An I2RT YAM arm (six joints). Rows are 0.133 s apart.
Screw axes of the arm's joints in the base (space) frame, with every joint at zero. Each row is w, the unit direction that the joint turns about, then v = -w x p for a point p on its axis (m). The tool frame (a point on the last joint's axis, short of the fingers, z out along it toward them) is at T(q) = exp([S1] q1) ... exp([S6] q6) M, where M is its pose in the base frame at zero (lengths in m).
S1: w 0 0 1 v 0.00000 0.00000 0.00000
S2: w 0 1 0 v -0.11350 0.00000 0.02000
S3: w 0 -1 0 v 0.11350 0.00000 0.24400
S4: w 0 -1 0 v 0.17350 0.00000 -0.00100
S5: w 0 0 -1 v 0.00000 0.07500 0.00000
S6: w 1 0 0 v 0.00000 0.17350 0.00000
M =
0 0 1 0.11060
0 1 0 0.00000
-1 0 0 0.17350
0 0 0 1
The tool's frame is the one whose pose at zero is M.
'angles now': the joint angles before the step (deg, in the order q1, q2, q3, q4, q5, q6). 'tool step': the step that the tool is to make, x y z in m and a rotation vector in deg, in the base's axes. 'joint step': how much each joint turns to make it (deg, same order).
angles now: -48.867, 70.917, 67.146, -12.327, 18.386, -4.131
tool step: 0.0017, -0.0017, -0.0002, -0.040, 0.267, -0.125
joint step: 0.061, 0.535, 0.340, 0.105, 0.241, -0.176
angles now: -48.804, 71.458, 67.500, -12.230, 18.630, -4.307
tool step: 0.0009, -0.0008, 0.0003, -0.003, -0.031, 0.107
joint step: 0.019, 0.261, 0.234, 0.051, -0.090, -0.004
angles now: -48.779, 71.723, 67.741, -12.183, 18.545, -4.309
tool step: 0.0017, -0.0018, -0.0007, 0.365, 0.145, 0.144
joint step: -0.002, 0.574, 0.393, -0.217, -0.177, 0.089
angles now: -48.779, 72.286, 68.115, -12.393, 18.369, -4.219
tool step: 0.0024, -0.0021, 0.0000, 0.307, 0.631, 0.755
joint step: 0.009, 0.748, 0.724, -0.467, -0.635, -0.501
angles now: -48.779, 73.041, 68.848, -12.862, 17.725, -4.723
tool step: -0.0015, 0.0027, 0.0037, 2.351, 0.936, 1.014
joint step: -0.017, -0.040, 1.891, -4.463, -1.245, 0.500
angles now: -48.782, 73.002, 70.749, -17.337, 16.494, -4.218
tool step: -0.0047, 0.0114, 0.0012, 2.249, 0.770, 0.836
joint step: 0.765, -1.913, 0.004, -4.354, -0.392, 0.867
